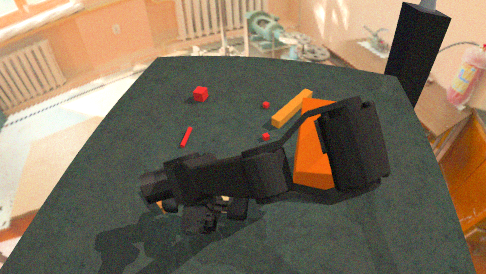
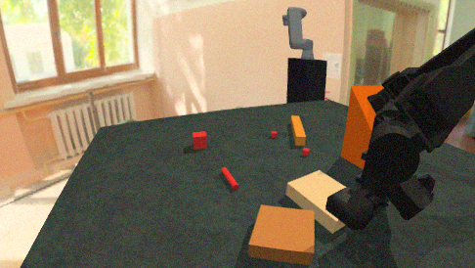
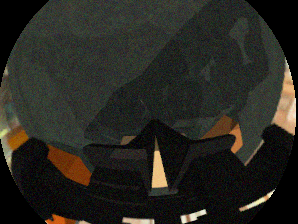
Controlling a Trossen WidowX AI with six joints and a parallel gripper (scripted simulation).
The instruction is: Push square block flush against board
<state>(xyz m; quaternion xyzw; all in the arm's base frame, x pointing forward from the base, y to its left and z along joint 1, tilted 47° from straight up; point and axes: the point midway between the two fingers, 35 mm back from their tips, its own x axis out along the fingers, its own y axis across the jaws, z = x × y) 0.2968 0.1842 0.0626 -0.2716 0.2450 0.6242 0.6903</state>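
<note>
Now: the board 10 cm to the right of my gripper tip and 1 cm above it. Also, from my gripper tip: square block (13 cm ahead, 7 cm to the right, 1 cm above); then orange bar (21 cm behind, 43 cm to the right, 1 cm above); then red stick (13 cm ahead, 28 cm to the right).
</note>
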